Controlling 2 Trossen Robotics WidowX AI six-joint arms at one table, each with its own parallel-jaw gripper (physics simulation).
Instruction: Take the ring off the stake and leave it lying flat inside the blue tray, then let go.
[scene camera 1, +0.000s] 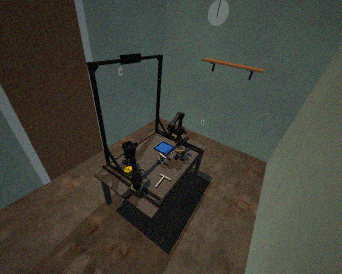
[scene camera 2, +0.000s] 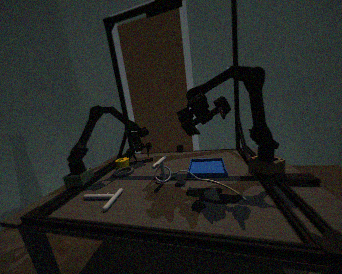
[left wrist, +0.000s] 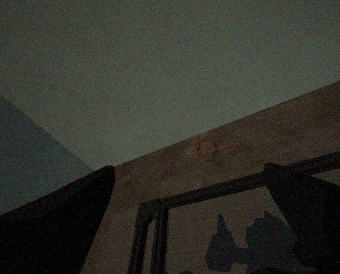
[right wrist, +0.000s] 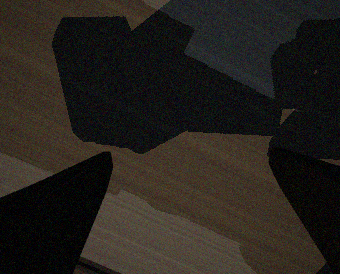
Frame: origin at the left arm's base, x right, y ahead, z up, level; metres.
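Seen in the pictures: left gripper, fingertip midpoint: (scene camera 1: 185, 137) (scene camera 2: 211, 125) (left wrist: 188, 171); right gripper, fingertip midpoint: (scene camera 1: 128, 162) (scene camera 2: 142, 158) (right wrist: 190, 157); left arm's base, origin of the base link: (scene camera 1: 179, 136) (scene camera 2: 265, 159); right arm's base, origin of the base link: (scene camera 1: 137, 186) (scene camera 2: 78, 172).
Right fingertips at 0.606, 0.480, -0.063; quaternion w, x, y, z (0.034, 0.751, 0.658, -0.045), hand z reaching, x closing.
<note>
Offsets run from my right fingertips to a thing's top centre, as dx, dy, dz. "spot": to the spot under its first point.
A pale stake with a crossbar @(-0.379, -0.040, +0.101) (scene camera 1: 163, 156) (scene camera 2: 160, 161) stands near the middle of the table. A pale loop @(spot: -0.396, -0.082, +0.017) (scene camera 2: 169, 174) shows at its foot, with a thin cord curving away to the right. The blue tray @(spot: -0.372, -0.205, +0.011) (scene camera 2: 189, 167) lies right of the stake in scene camera 2, and no ring shows in it. A dark ring @(spot: -0.195, +0.099, +0.005) (scene camera 2: 131, 171) lies beside a yellow object; I cannot tell which is the task's ring. My right gripper (scene camera 2: 146, 140) (right wrist: 190, 157) is open and empty, behind the yellow object. My left gripper (scene camera 2: 206, 116) (left wrist: 188, 171) is open and empty, high above the table.
The yellow object @(-0.029, +0.141, +0.041) (scene camera 1: 128, 169) (scene camera 2: 122, 162) stands near the right arm. A second pale T-shaped piece @(-0.382, +0.260, +0.011) (scene camera 1: 162, 179) (scene camera 2: 113, 199) lies near the front edge in scene camera 2. Dark rails run along the table's sides, and a tall black frame (scene camera 1: 101, 115) rises behind.
</note>
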